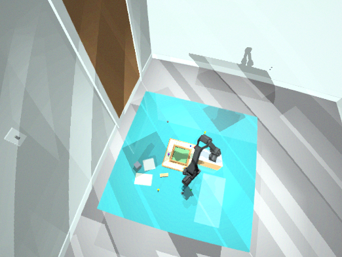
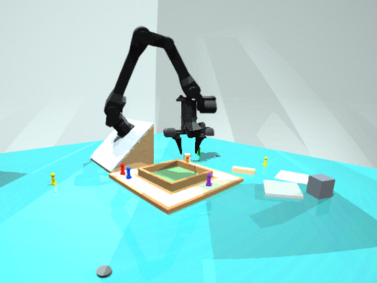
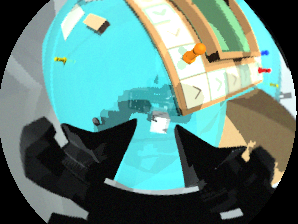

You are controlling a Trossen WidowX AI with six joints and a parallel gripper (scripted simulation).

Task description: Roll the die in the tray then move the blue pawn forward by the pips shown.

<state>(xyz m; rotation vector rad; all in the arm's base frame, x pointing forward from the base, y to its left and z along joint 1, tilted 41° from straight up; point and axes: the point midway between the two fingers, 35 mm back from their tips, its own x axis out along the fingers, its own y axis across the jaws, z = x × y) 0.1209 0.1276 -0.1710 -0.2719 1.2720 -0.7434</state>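
Right now the white die is 1 cm below my gripper tip. From my gripper tip the other things lie so: orange pawn (8 cm ahead, 6 cm to the right); green pawn (9 cm to the left, 5 cm behind, 1 cm below); green tray (16 cm to the right, 16 cm ahead, 2 cm below).
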